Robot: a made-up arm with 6 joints.
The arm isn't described. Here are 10 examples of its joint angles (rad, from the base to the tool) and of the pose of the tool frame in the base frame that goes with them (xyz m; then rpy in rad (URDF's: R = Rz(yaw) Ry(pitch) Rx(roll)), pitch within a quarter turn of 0, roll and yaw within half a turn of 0).
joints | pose
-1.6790 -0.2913 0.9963 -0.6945 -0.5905 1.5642 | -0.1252 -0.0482 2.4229 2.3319 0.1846 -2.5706
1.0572 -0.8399 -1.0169 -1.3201 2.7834 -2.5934 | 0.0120 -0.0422 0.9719 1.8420 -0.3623 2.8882
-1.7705 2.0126 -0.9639 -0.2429 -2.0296 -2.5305 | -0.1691 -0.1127 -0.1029 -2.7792 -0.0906 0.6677
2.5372 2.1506 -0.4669 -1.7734 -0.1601 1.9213 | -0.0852 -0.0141 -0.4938 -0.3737 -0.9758 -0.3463
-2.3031 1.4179 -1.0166 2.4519 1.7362 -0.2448 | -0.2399 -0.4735 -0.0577 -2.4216 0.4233 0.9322
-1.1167 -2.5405 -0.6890 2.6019 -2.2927 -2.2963 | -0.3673 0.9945 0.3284 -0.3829 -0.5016 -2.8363
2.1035 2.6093 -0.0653 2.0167 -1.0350 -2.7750 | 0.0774 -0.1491 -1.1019 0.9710 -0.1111 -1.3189
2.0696 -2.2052 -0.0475 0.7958 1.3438 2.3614 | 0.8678 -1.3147 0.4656 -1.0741 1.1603 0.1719
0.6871 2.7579 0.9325 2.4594 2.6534 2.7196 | 0.1843 0.3008 -1.4624 2.8734 -0.1927 0.4922
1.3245 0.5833 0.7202 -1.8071 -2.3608 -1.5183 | 0.3026 1.4691 1.4216 -1.7808 -1.2472 -0.8026
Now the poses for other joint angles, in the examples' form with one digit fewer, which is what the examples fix.
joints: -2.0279 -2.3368 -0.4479 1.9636 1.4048 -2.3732
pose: 0.623 1.136 0.496 1.885 0.476 -2.205
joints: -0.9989 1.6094 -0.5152 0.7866 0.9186 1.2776
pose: 0.302 -0.739 -0.445 0.380 0.508 -2.157
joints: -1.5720 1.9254 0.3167 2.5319 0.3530 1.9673
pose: 0.141 -1.165 -0.862 0.365 -0.125 -0.241
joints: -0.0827 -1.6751 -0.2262 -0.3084 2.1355 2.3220
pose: -1.022 -0.092 1.230 -0.970 0.697 -0.951
